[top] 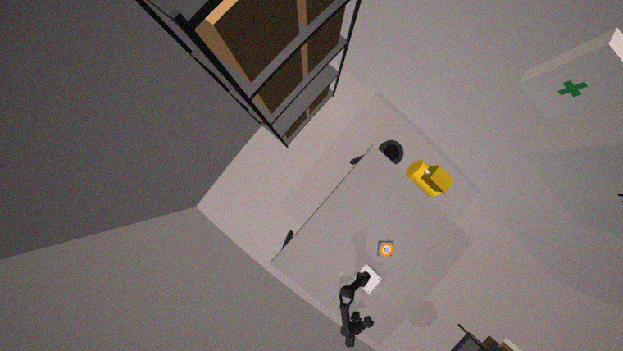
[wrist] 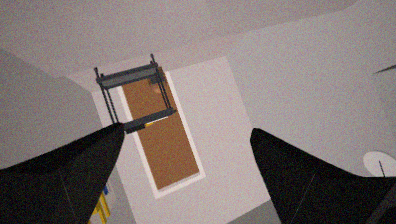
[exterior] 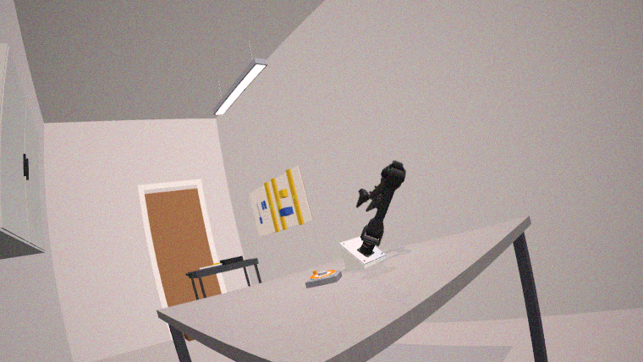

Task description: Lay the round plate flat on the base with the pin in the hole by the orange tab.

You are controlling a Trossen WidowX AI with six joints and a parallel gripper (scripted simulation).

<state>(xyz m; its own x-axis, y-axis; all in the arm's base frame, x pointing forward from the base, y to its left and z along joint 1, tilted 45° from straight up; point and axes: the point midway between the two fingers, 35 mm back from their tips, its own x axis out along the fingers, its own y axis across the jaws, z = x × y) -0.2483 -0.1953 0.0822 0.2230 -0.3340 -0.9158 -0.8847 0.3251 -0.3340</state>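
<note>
My gripper tip is now 49 cm short of the square grey base, 24 cm above it and 7 cm to the right of it.
</note>
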